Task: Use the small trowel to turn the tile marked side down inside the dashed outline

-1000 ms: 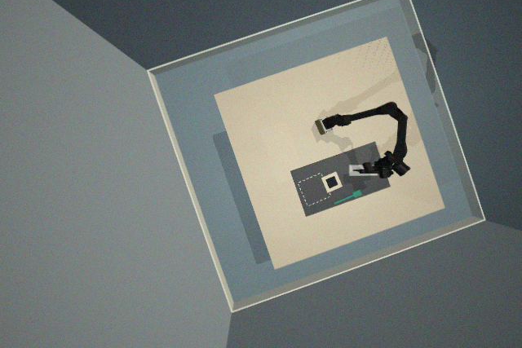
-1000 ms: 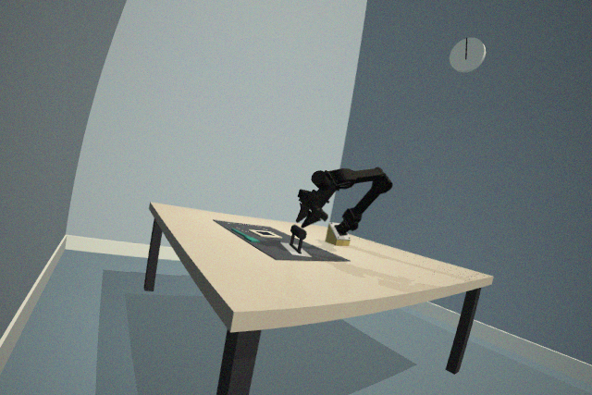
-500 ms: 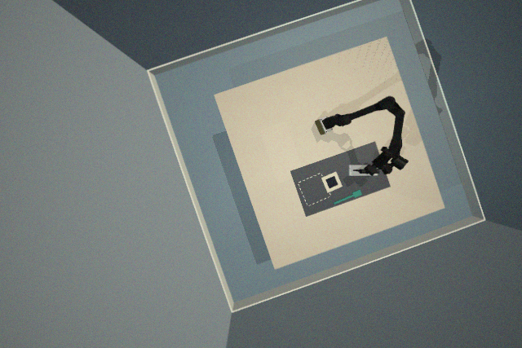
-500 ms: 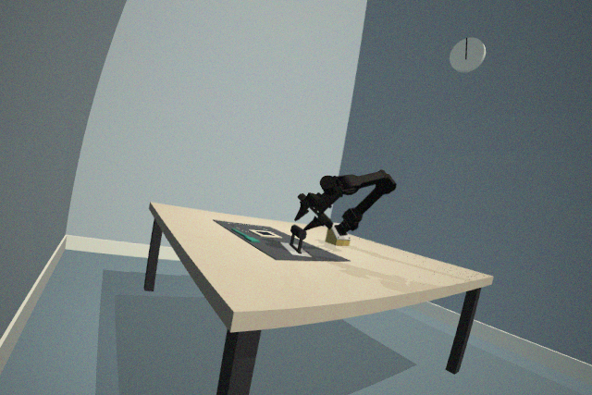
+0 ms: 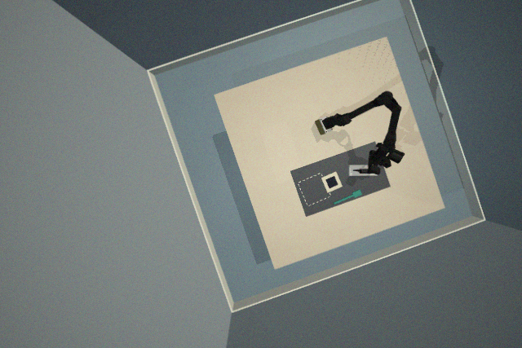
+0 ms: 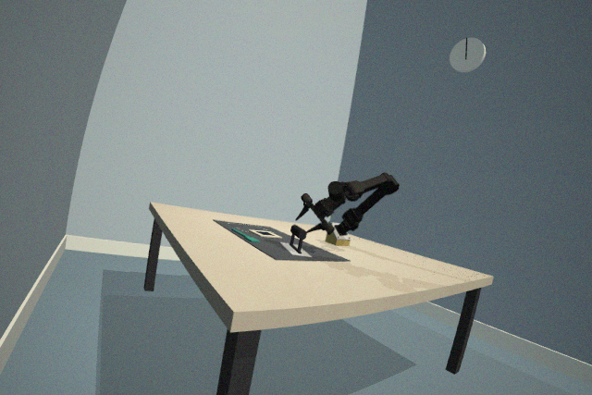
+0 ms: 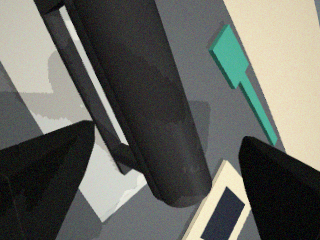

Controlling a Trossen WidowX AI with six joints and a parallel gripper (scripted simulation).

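My gripper tip is now 5 cm above the small trowel, 1 cm to the left of it and 1 cm short of it. The rest, counted from my gripper tip: dark mat 16 cm to the right, 11 cm below, 1 cm behind; tile 23 cm to the right, 9 cm below, 2 cm behind; thin teal tool 16 cm to the right, 13 cm ahead, 9 cm below.
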